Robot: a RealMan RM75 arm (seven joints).
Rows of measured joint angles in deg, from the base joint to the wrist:
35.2, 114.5, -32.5, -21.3, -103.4, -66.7, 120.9
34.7, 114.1, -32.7, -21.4, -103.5, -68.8, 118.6
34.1, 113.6, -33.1, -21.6, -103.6, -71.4, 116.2
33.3, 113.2, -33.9, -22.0, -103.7, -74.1, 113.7
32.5, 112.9, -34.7, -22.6, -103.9, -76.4, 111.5
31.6, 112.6, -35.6, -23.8, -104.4, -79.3, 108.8
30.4, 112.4, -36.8, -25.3, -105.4, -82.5, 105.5
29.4, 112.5, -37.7, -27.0, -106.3, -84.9, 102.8
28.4, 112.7, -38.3, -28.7, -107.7, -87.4, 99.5
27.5, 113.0, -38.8, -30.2, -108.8, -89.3, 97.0
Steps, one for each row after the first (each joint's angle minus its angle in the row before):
-0.5, -0.4, -0.2, -0.1, -0.1, -2.1, -2.3
-0.6, -0.5, -0.4, -0.2, -0.1, -2.6, -2.4
-0.8, -0.4, -0.8, -0.4, -0.1, -2.7, -2.5
-0.8, -0.3, -0.8, -0.6, -0.2, -2.3, -2.2
-0.9, -0.3, -0.9, -1.2, -0.5, -2.9, -2.7
-1.2, -0.2, -1.2, -1.5, -1.0, -3.2, -3.3
-1.0, 0.1, -0.9, -1.7, -0.9, -2.4, -2.7
-1.0, 0.2, -0.6, -1.7, -1.4, -2.5, -3.3
-0.9, 0.3, -0.5, -1.5, -1.1, -1.9, -2.5

